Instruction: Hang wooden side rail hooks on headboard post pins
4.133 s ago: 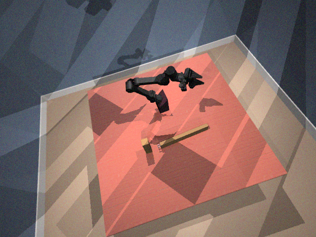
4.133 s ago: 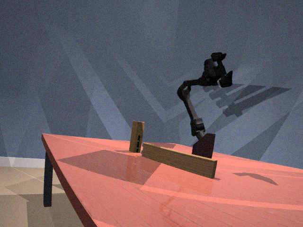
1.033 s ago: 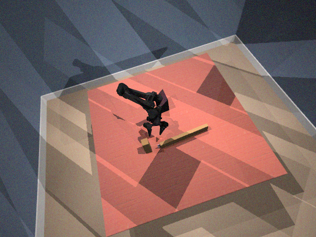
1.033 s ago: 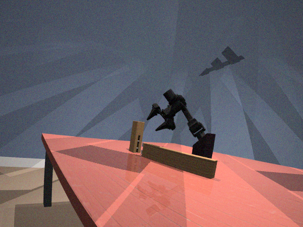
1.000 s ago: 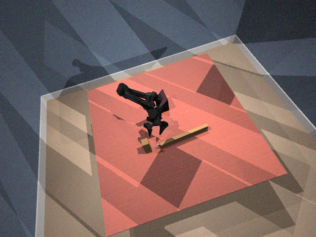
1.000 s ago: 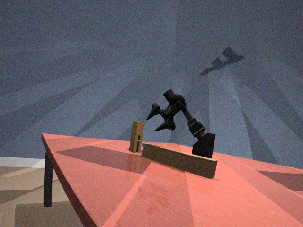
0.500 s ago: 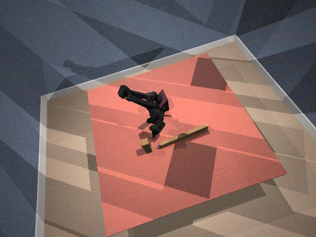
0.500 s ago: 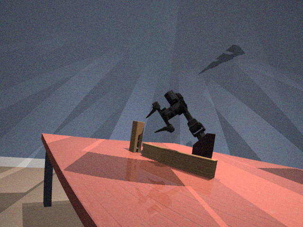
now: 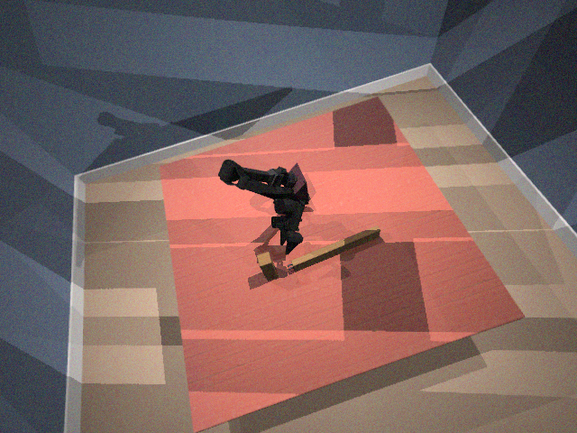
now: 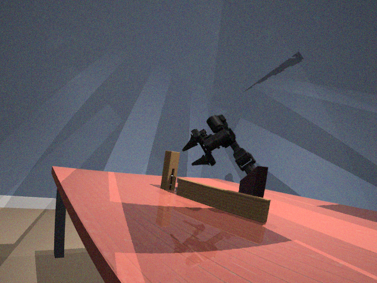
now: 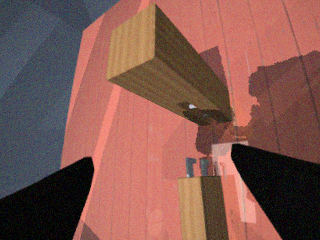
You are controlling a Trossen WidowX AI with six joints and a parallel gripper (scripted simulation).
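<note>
My gripper tip is 9 cm to the left of the headboard post, 8 cm above it and 1 cm short of it.
</note>
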